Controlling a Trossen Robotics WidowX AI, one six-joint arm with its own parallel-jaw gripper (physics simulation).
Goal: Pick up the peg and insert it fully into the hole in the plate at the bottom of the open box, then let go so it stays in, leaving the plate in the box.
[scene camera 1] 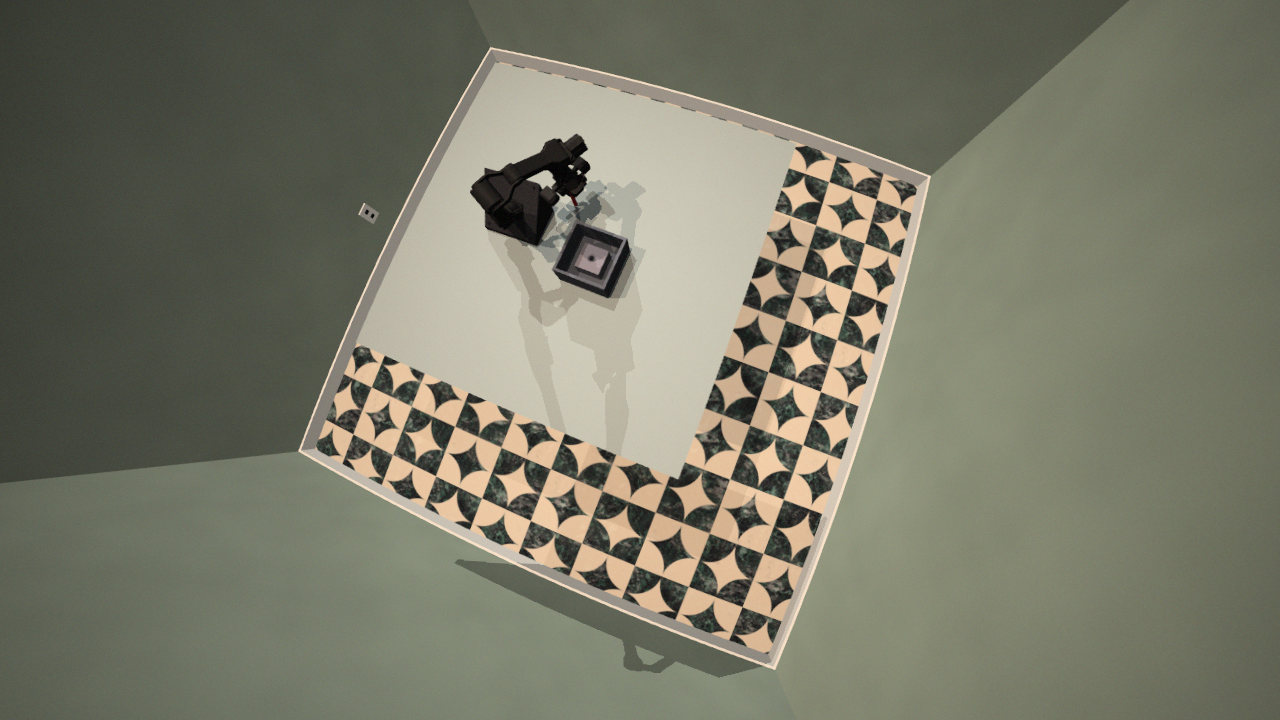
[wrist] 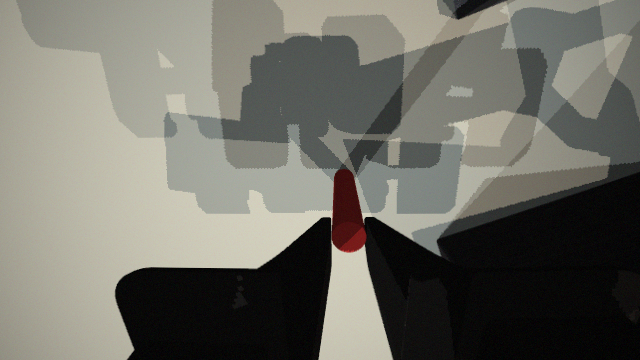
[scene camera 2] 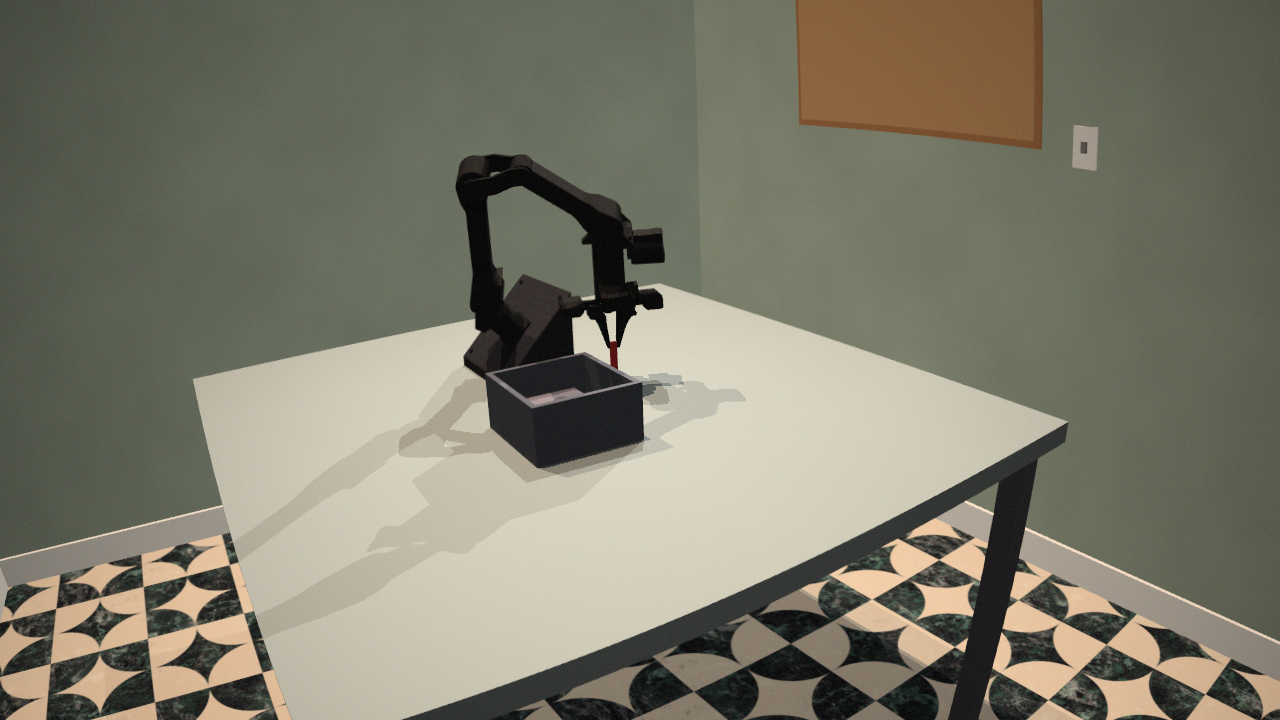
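Pixels of known places: gripper, between the fingertips: (scene camera 1: 571, 194) (wrist: 347, 226) (scene camera 2: 613, 347); arm's base, origin of its link: (scene camera 1: 513, 209) (scene camera 2: 515, 329).
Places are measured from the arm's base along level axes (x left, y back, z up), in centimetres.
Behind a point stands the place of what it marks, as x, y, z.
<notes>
The red peg (scene camera 1: 574, 202) {14.0, -15.0, -6.7} (scene camera 2: 614, 356) {14.3, -15.3, -3.7} (wrist: 347, 200) {14.3, -15.2, -3.4} stands upright beside the box. My gripper (scene camera 2: 614, 343) {14.5, -14.5, -2.2} (wrist: 347, 226) {14.5, -14.5, -2.2} is shut on its upper part; in the wrist view both fingertips lie against its sides and its round top shows between them. The fingers point down. The peg's lower end is hidden behind the box rim in scene camera 2. The dark open box (scene camera 1: 581, 283) {-12.3, -34.1, -2.7} (scene camera 2: 586, 425) {-2.7, -42.1, -4.2} stands on the table. The pale plate (scene camera 1: 582, 266) {-6.8, -31.2, -3.4} (scene camera 2: 556, 395) {-2.9, -29.8, -3.4} lies at its bottom, with the small dark hole (scene camera 1: 590, 258) {-2.7, -31.6, -5.0} near its middle.
The box's raised walls stand close to the peg and gripper. The arm's base (scene camera 1: 520, 219) {-1.8, -3.1, -1.9} (scene camera 2: 534, 313) {3.5, -2.2, 3.3} is on the pale table (scene camera 1: 429, 313) {-46.4, 14.2, -9.2} (scene camera 2: 805, 465) {23.8, -62.6, -9.2}. Shadows cross the table. Dark shapes at the wrist view's right and top right edges are too partial to name.
</notes>
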